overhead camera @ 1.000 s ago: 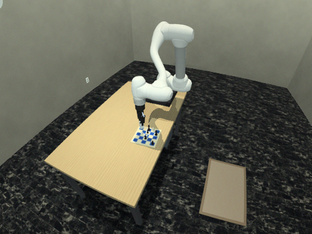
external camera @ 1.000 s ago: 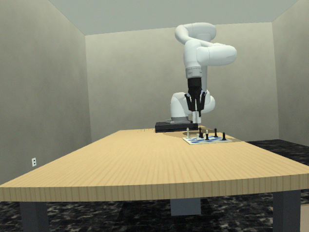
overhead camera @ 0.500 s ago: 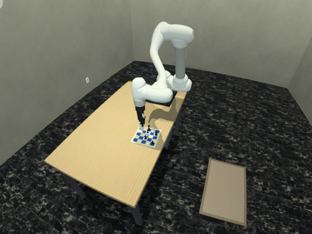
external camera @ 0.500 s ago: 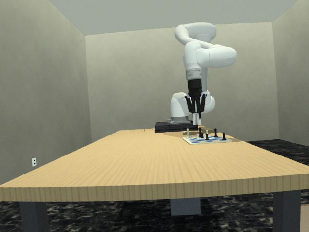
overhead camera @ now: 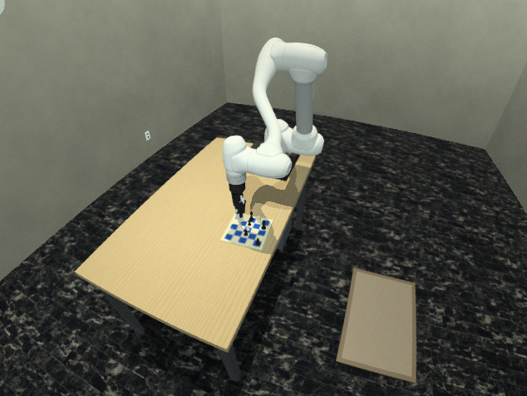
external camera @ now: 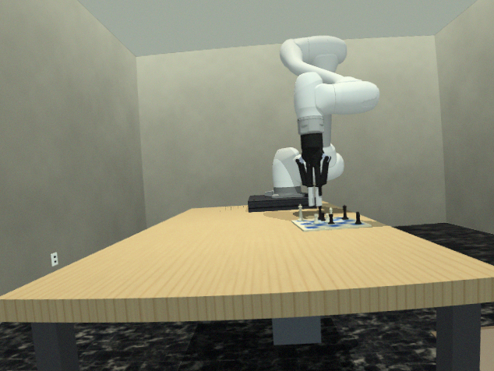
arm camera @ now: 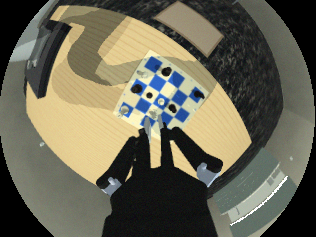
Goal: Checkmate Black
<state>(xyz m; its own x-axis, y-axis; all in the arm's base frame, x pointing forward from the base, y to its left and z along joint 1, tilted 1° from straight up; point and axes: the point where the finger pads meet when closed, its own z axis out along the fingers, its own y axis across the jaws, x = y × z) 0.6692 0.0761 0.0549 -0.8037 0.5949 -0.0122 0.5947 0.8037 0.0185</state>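
My hand is 8 cm past the black piece, 3 cm to the right of it and 6 cm above it. From my hand the other things lie so: chessboard (1 cm behind, 4 cm to the left, 10 cm below).
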